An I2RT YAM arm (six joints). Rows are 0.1 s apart.
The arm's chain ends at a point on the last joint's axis. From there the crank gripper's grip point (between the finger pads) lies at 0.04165 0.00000 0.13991 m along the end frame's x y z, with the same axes.
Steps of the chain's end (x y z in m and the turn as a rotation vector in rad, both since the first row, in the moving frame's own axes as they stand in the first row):
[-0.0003, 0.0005, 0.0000, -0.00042, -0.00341, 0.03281]
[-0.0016, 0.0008, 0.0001, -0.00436, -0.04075, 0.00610]
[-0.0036, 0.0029, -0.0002, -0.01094, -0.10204, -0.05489]
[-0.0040, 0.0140, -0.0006, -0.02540, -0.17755, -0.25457]
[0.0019, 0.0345, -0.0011, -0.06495, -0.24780, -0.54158]
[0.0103, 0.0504, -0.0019, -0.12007, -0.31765, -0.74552]
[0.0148, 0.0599, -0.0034, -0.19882, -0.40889, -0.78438]
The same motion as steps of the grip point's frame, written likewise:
[-0.0008, 0.0019, 0.0001, -0.00042, -0.00341, 0.03281]
[-0.0073, 0.0017, 0.0017, -0.00436, -0.04075, 0.00610]
[-0.0181, 0.0026, 0.0033, -0.01094, -0.10204, -0.05489]
[-0.0300, 0.0103, 0.0046, -0.02540, -0.17755, -0.25457]
[-0.0355, 0.0313, 0.0049, -0.06495, -0.24780, -0.54158]
[-0.0363, 0.0541, 0.0040, -0.12007, -0.31765, -0.74552]
[-0.0399, 0.0782, 0.0009, -0.19882, -0.40889, -0.78438]

